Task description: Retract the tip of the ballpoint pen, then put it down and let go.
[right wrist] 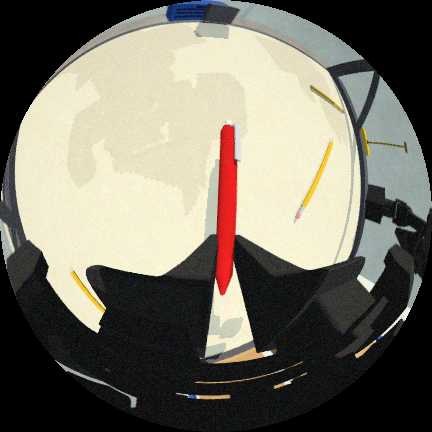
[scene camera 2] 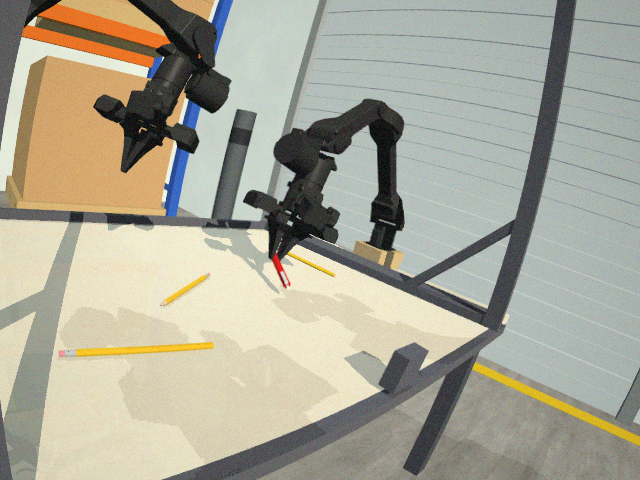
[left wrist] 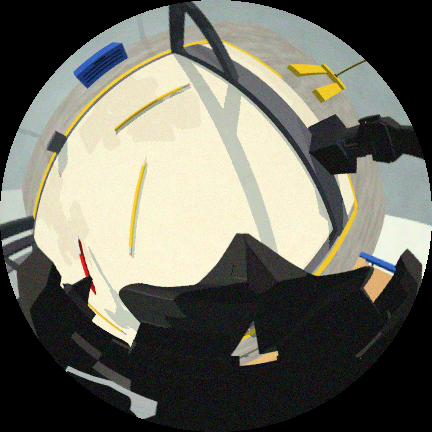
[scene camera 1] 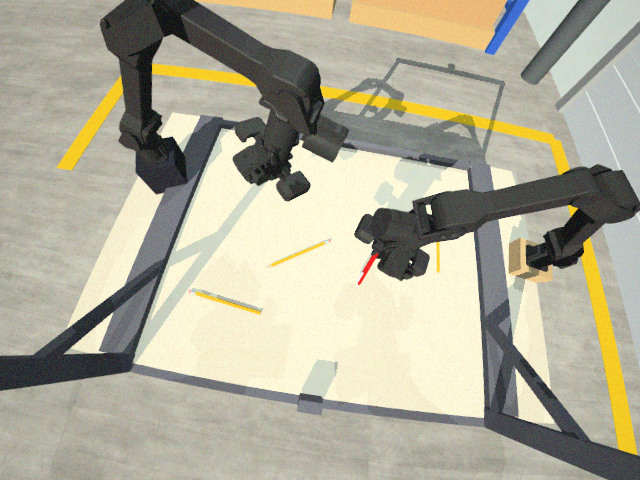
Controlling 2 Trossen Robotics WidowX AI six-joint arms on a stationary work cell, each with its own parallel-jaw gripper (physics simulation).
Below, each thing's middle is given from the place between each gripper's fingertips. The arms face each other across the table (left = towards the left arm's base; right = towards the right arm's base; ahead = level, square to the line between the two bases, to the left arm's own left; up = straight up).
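Scene:
Counted from my right hand: the red ballpoint pen [right wrist: 230, 147] is 10 mm to the left and 20 mm behind; the tan block [scene camera 1: 517, 266] is 460 mm to the right, 110 mm ahead and 20 mm below; the grey block [scene camera 2: 405, 363] is 80 mm to the left, 360 mm behind and 10 mm below.
Counted from my left hand: the red ballpoint pen, which I see, is 90 mm behind, 290 mm to the right and 120 mm below; the tan block is 40 mm ahead, 750 mm to the right and 140 mm below; the grey block is 220 mm to the right, 430 mm behind and 130 mm below.

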